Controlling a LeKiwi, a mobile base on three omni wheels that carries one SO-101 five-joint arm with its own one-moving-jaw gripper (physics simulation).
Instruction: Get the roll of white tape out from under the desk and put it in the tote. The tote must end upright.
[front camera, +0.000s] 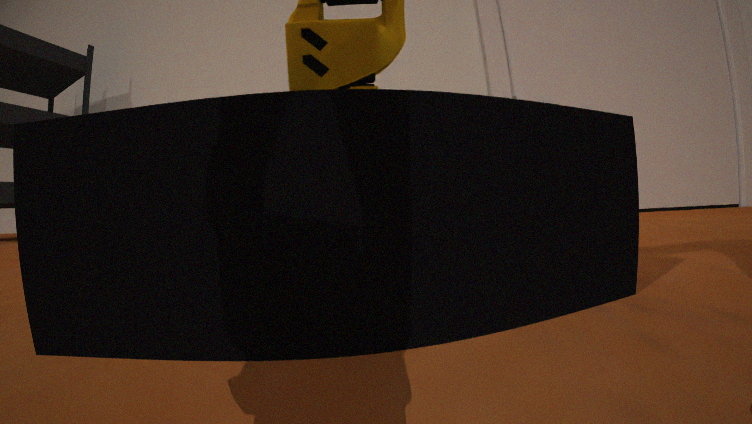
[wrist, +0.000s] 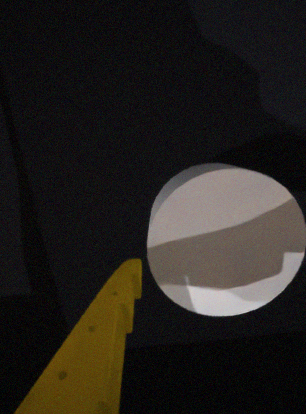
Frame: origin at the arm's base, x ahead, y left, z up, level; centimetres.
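Where they show: hand at its tool point: (wrist: 141, 273).
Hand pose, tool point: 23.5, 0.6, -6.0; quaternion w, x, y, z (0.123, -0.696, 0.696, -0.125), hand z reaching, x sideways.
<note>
After its pixels a point has its place, as x, y, z.
The roll of white tape (wrist: 225, 240) {24.4, -2.0, -6.2} shows in the wrist view as a pale round shape right of the notched jaw, with a shadow band across it. A dark gap separates it from the jaw tip. Dark surfaces of the tote (wrist: 100, 150) {27.1, 2.2, -8.6} surround it. In the front view the black tote (front camera: 500, 210) {15.4, -5.7, -3.7} stands upright, its near wall filling the middle. My gripper (wrist: 134, 275) is open and empty; one notched jaw shows. In the front view the yellow wrist part is above the tote's rim, and the jaws and tape are hidden behind the wall. The desk cannot be made out.
A dark shelf unit (front camera: 88, 79) {90.0, 110.6, 54.0} stands at the left edge of the front view, behind the tote. A pale wall (front camera: 658, 105) {62.4, -88.9, 22.8} rises at the back. The orange-brown floor (front camera: 579, 368) {11.9, -7.1, -8.9} shows in front and at both sides, with the arm's shadow on it.
</note>
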